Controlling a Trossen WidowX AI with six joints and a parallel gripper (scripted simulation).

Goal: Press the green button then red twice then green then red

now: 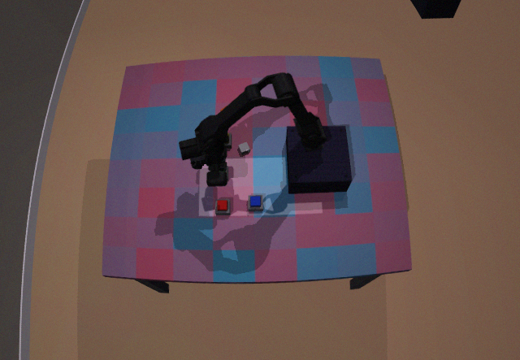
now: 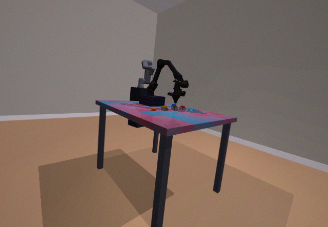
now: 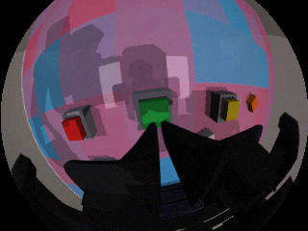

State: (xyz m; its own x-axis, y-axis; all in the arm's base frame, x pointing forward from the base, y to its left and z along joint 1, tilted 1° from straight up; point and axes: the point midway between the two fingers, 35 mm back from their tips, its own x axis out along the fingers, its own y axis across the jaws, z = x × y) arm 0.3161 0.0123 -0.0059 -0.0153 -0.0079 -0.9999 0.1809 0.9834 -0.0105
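The green button is 30 mm below my gripper tip. From my gripper tip the other things lie so: white block (100 mm behind, 80 mm to the right, 50 mm below); yellow button (30 mm behind, 120 mm to the right, 30 mm below); red button (20 mm ahead, 120 mm to the left, 30 mm below).
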